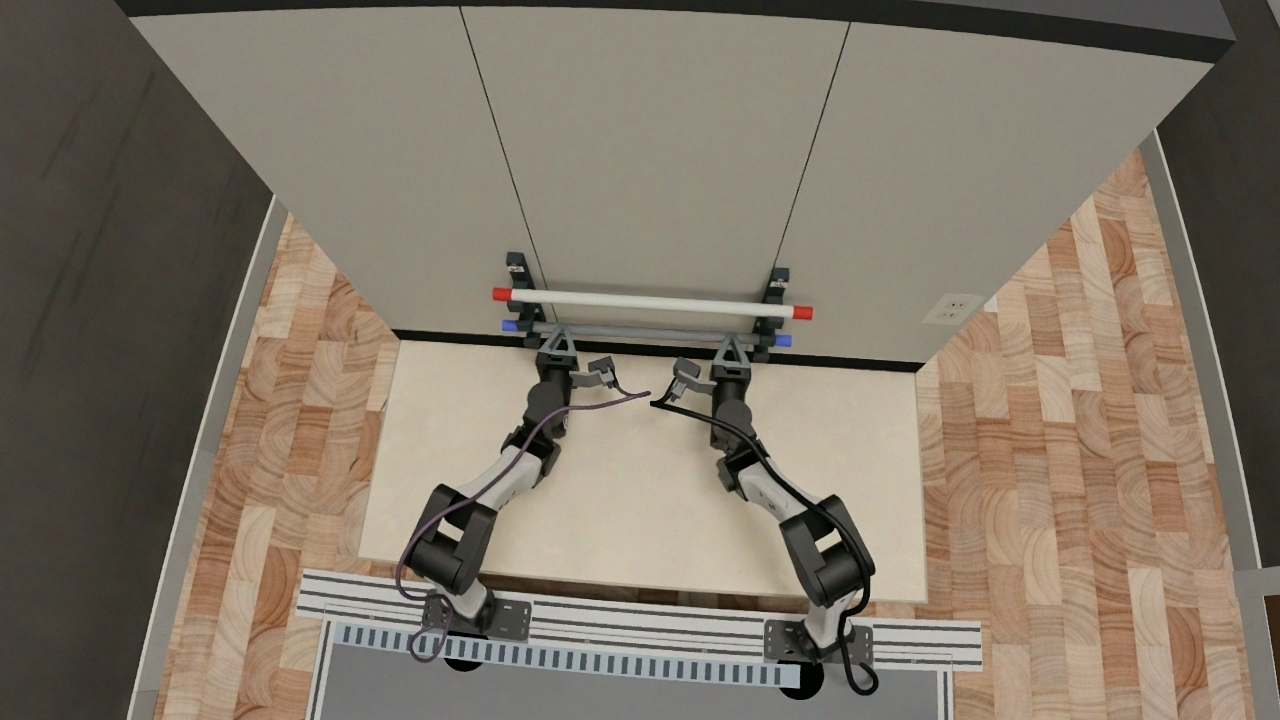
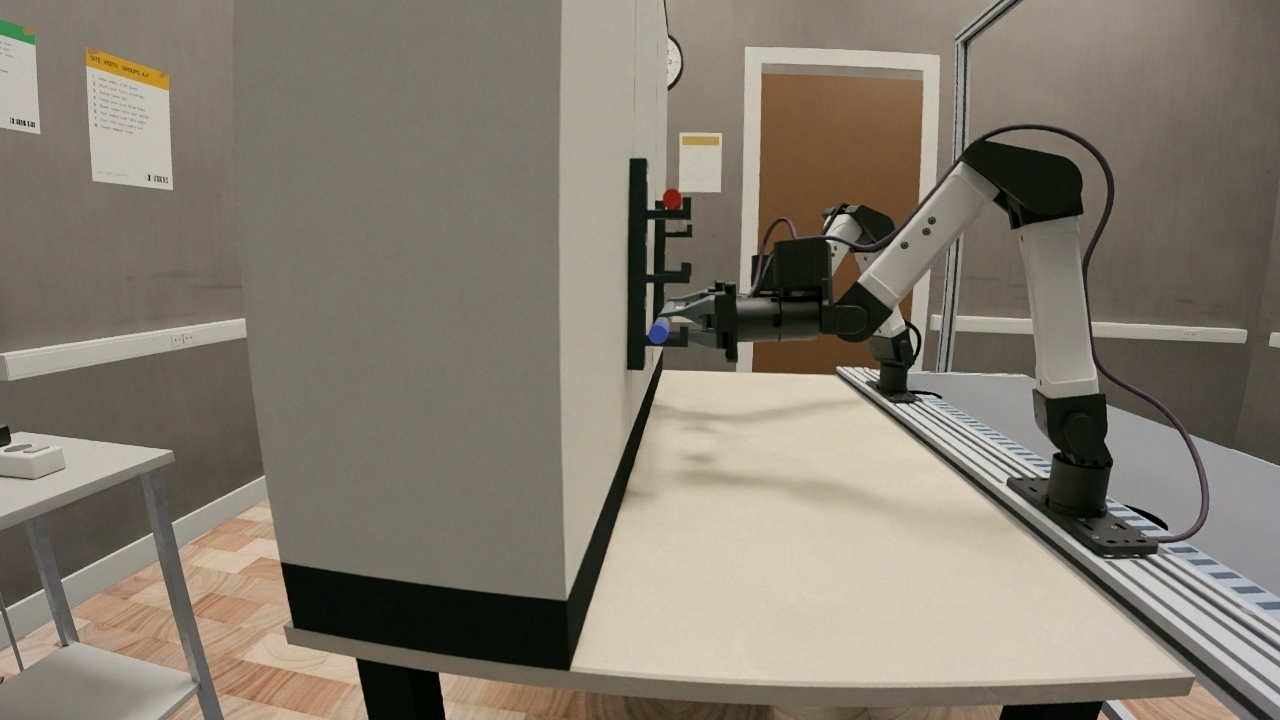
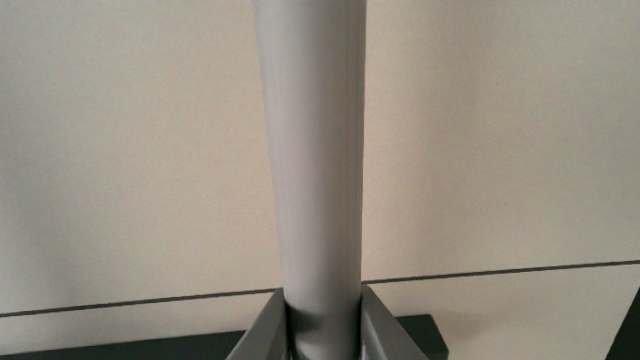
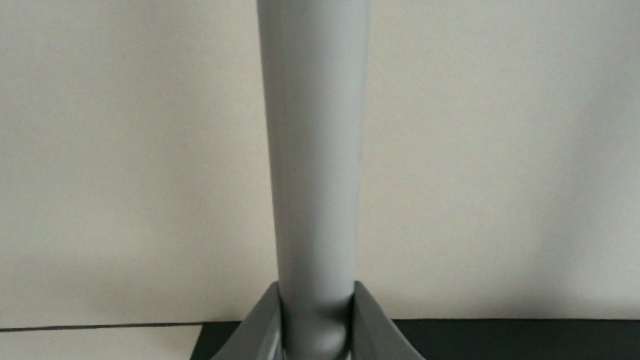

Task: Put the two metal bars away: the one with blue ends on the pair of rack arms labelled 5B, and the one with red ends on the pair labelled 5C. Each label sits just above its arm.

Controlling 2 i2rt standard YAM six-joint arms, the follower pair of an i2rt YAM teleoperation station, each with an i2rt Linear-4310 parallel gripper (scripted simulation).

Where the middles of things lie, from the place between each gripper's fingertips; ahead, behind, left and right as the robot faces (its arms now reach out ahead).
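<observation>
The blue-ended bar (image 1: pixel 575 329) is 150 mm to the left of my right hand (image 1: pixel 730 334). The red-ended bar (image 1: pixel 499 294) is 140 mm to the left of my right hand, 10 mm behind it and 150 mm above it.
My left hand is now 150 mm to the left of the blue-ended bar. The red-ended bar is 160 mm to the right of my left hand, 150 mm above it and 10 mm behind it.
</observation>
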